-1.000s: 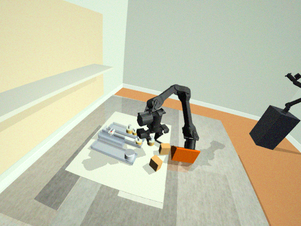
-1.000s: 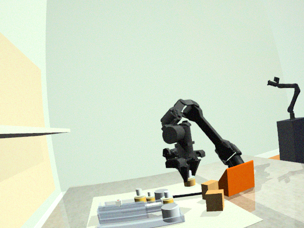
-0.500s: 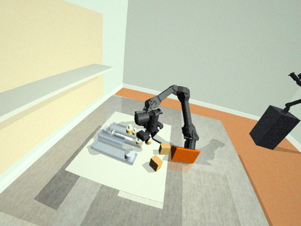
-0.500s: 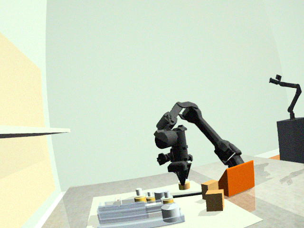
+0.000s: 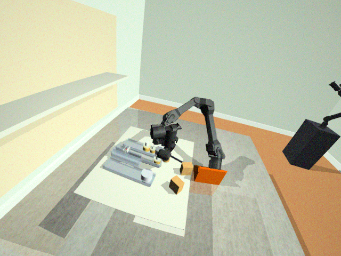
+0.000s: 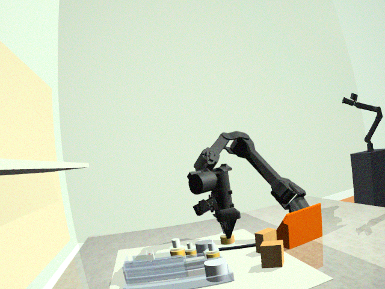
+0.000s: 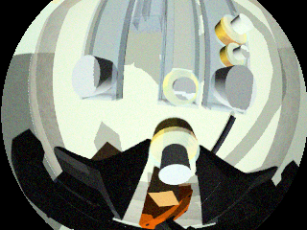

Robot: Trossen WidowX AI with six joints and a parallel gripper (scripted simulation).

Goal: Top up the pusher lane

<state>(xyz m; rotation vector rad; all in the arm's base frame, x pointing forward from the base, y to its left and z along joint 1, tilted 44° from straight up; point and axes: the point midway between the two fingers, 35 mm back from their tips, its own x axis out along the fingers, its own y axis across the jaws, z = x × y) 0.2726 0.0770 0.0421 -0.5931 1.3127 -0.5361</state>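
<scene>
Now: the grey rack 20 cm ahead of my gripper tip, 6 cm below it and 2 cm to the left of it.
</scene>
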